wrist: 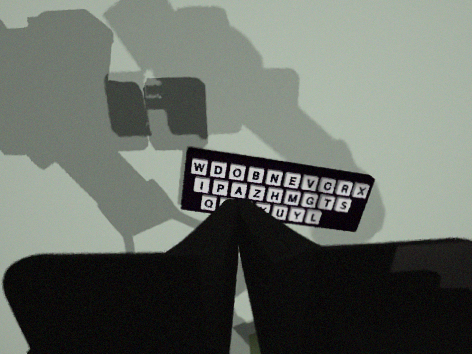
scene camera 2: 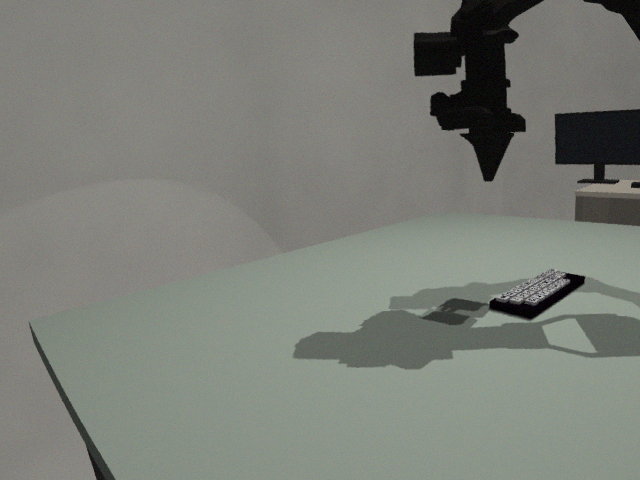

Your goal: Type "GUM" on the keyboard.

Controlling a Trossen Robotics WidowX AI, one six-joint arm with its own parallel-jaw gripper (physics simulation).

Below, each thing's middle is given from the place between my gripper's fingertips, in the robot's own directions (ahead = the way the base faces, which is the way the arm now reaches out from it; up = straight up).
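Picture the black keyboard [scene camera 2: 529, 299]: my gripper is 170 mm above it, 70 mm past it and 50 mm to the left of it.
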